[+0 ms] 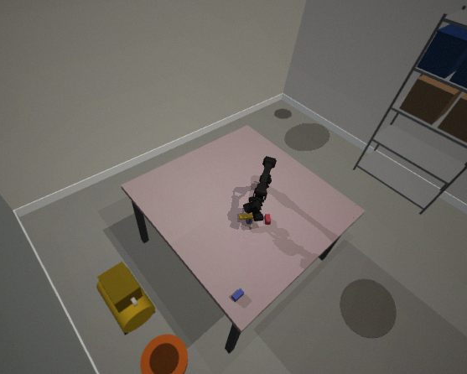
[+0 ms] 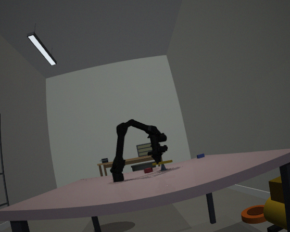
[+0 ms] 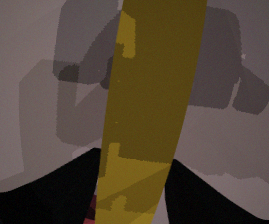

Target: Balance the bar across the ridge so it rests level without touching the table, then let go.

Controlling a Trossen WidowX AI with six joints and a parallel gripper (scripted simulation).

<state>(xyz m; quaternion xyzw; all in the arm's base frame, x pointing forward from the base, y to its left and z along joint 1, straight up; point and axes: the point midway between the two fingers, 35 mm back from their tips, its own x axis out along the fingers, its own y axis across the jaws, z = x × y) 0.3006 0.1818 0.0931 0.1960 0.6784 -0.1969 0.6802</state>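
The yellow bar lies 20 mm ahead of my gripper tip and 10 mm to the right of it. From my gripper tip the other things lie so: small red block 80 mm behind, 60 mm to the left, 40 mm below; blue block 440 mm ahead, 320 mm to the left, 40 mm below.
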